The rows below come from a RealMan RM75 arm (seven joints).
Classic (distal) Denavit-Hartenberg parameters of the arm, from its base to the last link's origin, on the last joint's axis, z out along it. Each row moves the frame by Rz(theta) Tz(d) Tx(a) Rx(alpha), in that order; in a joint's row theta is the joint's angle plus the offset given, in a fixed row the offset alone. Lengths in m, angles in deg.
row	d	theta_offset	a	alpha
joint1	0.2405	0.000	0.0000	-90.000
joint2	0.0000	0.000	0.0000	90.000
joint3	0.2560	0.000	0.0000	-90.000
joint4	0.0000	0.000	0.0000	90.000
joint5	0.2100	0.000	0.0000	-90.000
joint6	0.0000	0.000	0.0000	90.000
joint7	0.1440	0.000	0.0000	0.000
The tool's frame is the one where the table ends.
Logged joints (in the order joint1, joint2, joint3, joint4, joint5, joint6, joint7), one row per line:
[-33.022 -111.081 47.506 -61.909 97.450 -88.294 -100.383]
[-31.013 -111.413 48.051 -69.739 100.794 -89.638 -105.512]
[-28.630 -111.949 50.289 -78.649 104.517 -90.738 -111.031]
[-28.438 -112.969 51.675 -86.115 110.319 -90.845 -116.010]
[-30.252 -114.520 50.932 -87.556 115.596 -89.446 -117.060]
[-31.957 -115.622 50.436 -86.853 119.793 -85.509 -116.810]
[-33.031 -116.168 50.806 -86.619 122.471 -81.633 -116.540]
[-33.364 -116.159 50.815 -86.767 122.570 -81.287 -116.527]
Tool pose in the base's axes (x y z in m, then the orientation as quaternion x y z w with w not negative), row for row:
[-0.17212 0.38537 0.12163 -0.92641 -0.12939 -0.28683 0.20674]
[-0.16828 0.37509 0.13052 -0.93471 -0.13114 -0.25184 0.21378]
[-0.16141 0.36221 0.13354 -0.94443 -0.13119 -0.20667 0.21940]
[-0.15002 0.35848 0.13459 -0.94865 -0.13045 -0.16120 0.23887]
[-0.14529 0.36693 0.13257 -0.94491 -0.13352 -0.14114 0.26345]
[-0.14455 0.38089 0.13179 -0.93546 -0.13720 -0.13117 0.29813]
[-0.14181 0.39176 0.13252 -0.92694 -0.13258 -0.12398 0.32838]
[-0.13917 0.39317 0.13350 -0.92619 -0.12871 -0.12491 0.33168]
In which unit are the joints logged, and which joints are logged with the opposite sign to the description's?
The joints are logged in degrees. Opposite sign: joint4, joint6.
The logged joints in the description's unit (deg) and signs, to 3 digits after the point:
[-33.022 -111.081 47.506 61.909 97.450 88.294 -100.383]
[-31.013 -111.413 48.051 69.739 100.794 89.638 -105.512]
[-28.630 -111.949 50.289 78.649 104.517 90.738 -111.031]
[-28.438 -112.969 51.675 86.115 110.319 90.845 -116.010]
[-30.252 -114.520 50.932 87.556 115.596 89.446 -117.060]
[-31.957 -115.622 50.436 86.853 119.793 85.509 -116.810]
[-33.031 -116.168 50.806 86.619 122.471 81.633 -116.540]
[-33.364 -116.159 50.815 86.767 122.570 81.287 -116.527]

